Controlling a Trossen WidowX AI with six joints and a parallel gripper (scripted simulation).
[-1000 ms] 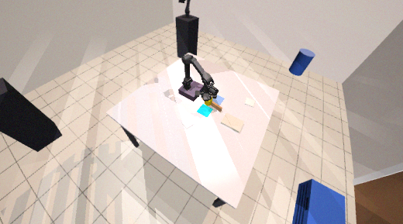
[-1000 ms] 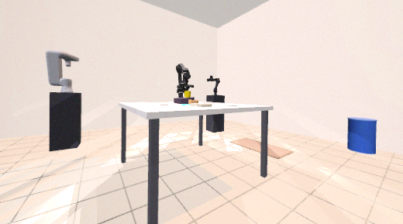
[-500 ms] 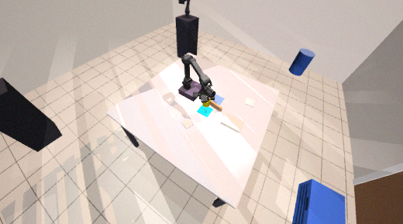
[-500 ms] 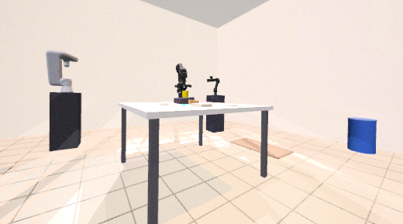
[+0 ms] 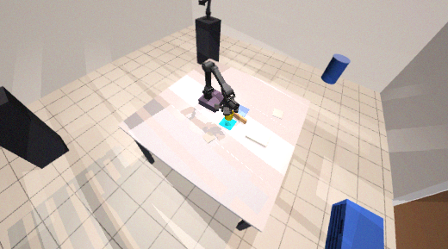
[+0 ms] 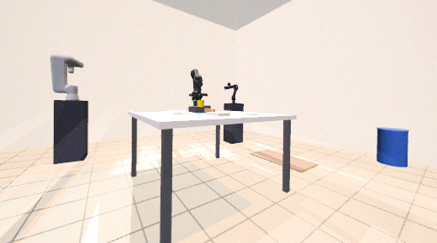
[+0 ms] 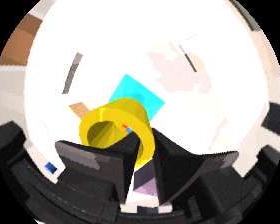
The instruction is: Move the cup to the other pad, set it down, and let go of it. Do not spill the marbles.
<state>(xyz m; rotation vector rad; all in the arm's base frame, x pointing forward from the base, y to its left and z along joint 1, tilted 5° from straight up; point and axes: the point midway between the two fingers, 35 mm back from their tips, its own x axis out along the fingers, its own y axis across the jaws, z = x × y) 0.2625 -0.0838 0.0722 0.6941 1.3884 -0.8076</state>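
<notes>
The cyan pad is 20 mm ahead of my gripper tip, 20 mm to the left of it and 110 mm below it. The rest, counted from my gripper tip: tan flat block (300 mm ahead, 60 mm to the left, 90 mm below); then yellow cup (20 mm ahead, 20 mm to the left); then tan patch (10 mm behind, 200 mm to the right, 90 mm below).
</notes>
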